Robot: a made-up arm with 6 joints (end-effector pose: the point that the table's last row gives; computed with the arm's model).
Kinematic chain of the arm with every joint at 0, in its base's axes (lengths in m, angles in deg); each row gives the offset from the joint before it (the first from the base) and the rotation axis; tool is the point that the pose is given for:
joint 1: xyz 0 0 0.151 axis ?
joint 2: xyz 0 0 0 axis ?
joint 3: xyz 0 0 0.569 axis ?
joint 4: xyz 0 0 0 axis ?
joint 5: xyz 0.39 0 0 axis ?
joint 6: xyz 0 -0.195 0 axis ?
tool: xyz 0 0 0
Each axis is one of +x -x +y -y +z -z.
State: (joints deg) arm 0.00 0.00 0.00 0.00 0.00 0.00
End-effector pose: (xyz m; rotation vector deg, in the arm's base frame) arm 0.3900 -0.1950 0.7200 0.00 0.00 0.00
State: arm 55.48 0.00 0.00 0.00 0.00 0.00
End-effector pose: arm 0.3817 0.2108 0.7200 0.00 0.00 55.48
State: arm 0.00 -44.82 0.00 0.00 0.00 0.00
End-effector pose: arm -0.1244 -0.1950 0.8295 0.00 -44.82 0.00
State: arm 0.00 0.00 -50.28 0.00 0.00 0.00
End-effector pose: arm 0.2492 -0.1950 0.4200 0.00 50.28 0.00
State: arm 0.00 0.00 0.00 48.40 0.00 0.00
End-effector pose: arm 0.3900 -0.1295 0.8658 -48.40 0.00 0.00
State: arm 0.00 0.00 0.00 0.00 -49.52 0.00
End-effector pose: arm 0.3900 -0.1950 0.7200 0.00 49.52 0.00
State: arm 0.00 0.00 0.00 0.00 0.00 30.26
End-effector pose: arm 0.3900 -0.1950 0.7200 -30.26 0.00 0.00
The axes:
joint 1: +z
joint 2: +y
joint 3: -y
joint 4: -x
joint 5: -y
joint 6: -x

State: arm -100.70 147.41 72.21 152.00 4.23 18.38
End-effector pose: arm 0.0773 -0.5180 -0.6821 -62.71 84.13 47.32
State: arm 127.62 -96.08 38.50 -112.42 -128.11 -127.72
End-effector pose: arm 0.3752 -0.6087 0.4950 -65.63 82.07 138.51
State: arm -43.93 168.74 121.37 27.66 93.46 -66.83
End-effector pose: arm 0.1984 -0.4309 -0.6327 38.44 -40.37 8.71
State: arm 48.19 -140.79 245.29 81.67 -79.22 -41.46
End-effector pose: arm -0.0418 -0.0891 0.0549 -20.27 7.83 -27.64
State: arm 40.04 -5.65 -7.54 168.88 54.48 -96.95
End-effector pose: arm 0.1334 0.3620 0.7420 -80.72 17.21 76.86
